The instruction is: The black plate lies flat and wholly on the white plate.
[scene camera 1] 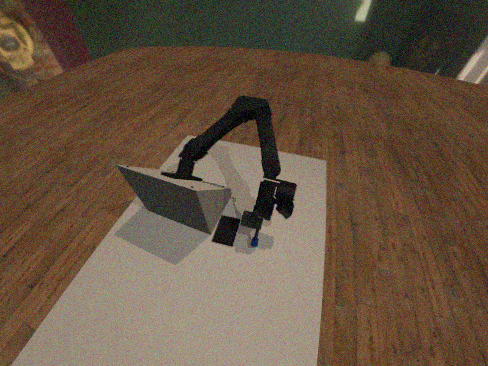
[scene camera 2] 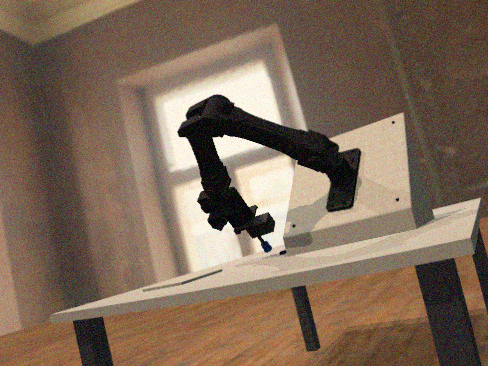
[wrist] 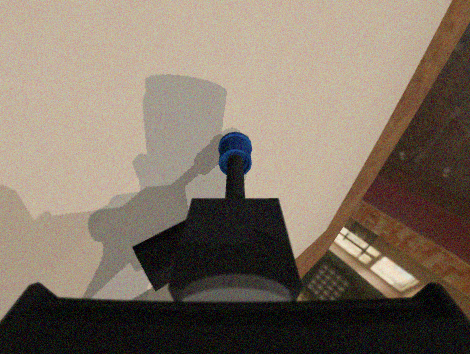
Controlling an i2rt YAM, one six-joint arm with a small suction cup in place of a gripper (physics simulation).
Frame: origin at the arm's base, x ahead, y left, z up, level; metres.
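Seen in the pictures: hand, tool point: (scene camera 1: 253, 244) (scene camera 2: 268, 249) (wrist: 235, 147); arm's base, link origin: (scene camera 1: 183, 177) (scene camera 2: 344, 179).
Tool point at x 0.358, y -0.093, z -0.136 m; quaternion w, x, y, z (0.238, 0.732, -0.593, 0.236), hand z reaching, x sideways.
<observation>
Pixels of each thing's middle, then the offset from my tool point to it. "pt": a spot on its surface instead. Level surfaces: height alone.
- black plate, body centre: (wrist: 195, 242) (scene camera 2: 300, 247) (scene camera 1: 226, 230) 0.131 m back, 0.020 m left, 0.015 m down
- white plate, surface spot: (scene camera 2: 202, 276) pt 0.044 m back, 0.361 m left, 0.016 m down
- white table, surface height: 0.020 m down
The black plate (scene camera 1: 226, 231) (scene camera 2: 282, 252) (wrist: 159, 255) lies flat on the white table, beside the foot of the grey block; in the wrist view the gripper's body hides part of it. A thin pale plate, which looks like the white plate (scene camera 2: 202, 276), lies on the table in scene camera 2, apart from the black plate; I cannot make it out in scene camera 1 or the wrist view. My suction cup (scene camera 1: 255, 242) (scene camera 2: 266, 246) (wrist: 235, 152) is blue, bears nothing and hangs tilted low above the white surface, to the right of the black plate in scene camera 1.
A large grey wedge-shaped block (scene camera 1: 170, 200) (scene camera 2: 350, 225) stands on the white table (scene camera 1: 200, 310) (scene camera 2: 350, 260) and carries the arm's base. It rises close beside the black plate. The arm's shadow falls across the table near the cup. The table's edge shows at the right in the wrist view.
</observation>
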